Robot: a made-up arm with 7 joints.
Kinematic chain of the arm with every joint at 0, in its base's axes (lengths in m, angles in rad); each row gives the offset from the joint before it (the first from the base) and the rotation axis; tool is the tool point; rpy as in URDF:
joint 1: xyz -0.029 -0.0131 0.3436 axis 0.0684 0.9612 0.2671
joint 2: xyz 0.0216 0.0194 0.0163 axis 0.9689 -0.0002 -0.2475
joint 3: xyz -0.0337 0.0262 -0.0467 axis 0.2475 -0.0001 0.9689
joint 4: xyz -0.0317 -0.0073 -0.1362 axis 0.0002 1 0
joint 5: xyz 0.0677 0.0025 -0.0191 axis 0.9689 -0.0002 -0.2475
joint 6: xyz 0.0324 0.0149 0.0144 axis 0.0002 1 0
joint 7: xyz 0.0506 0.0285 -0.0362 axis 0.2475 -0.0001 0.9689
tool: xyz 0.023 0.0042 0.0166 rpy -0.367 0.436 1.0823
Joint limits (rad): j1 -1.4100..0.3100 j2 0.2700..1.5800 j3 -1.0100..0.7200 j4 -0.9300..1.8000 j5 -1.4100..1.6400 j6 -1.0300..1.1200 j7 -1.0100..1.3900
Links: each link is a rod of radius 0.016 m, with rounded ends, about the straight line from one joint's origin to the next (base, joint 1, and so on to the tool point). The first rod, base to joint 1, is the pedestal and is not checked.
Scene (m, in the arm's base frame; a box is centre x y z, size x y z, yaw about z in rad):
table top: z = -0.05
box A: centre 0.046 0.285 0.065 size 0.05 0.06 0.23 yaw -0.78
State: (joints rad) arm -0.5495 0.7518 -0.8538 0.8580 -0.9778 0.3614 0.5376
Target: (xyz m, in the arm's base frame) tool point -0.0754 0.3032 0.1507
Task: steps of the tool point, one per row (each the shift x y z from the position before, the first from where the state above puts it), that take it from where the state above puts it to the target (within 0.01 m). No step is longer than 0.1 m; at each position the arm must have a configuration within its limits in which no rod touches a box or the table.
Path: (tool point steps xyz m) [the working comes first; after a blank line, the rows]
Joints at the target: 0.0365 0.8439 -0.8220 1.2431 -1.1161 0.3357 0.4891
Straight joint move there: touches box A.

1: -0.0371 -0.0143 -0.0362
2: -0.0452 -0.0138 -0.0257
3: -0.0512 -0.0132 -0.0141
4: -0.0552 -0.0132 -0.0016
5: -0.0568 -0.0144 0.0114
6: 0.0110 0.0320 0.0020
7: 0.0089 0.0332 0.0094
8: 0.0072 0.0333 0.0178
9: 0.0058 0.0313 0.0266
10: 0.0044 0.0268 0.0350

